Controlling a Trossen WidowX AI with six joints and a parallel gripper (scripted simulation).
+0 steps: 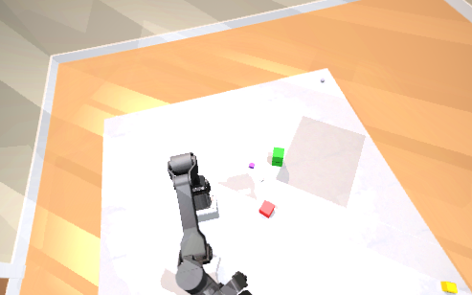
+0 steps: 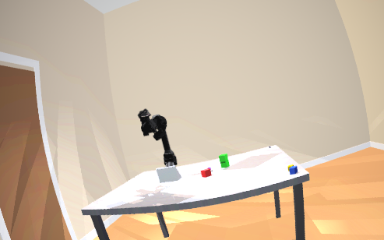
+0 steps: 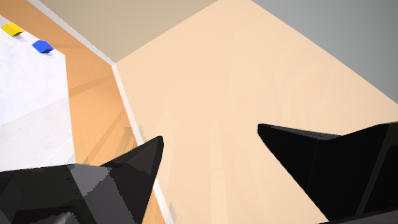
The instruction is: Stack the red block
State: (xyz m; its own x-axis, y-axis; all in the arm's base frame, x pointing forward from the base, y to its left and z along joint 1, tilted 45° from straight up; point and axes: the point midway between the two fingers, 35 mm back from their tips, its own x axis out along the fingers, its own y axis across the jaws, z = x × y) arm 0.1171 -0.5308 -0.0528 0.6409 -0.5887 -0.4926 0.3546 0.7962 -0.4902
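Right now my gripper tip is 130 mm short of the red block, 390 mm to the right of it and 390 mm above it. Round my gripper tip: blue block (680 mm ahead, 70 mm to the right, 400 mm below); yellow block (680 mm ahead, 10 mm to the left, 400 mm below); purple object (110 mm ahead, 610 mm to the left, 410 mm below).
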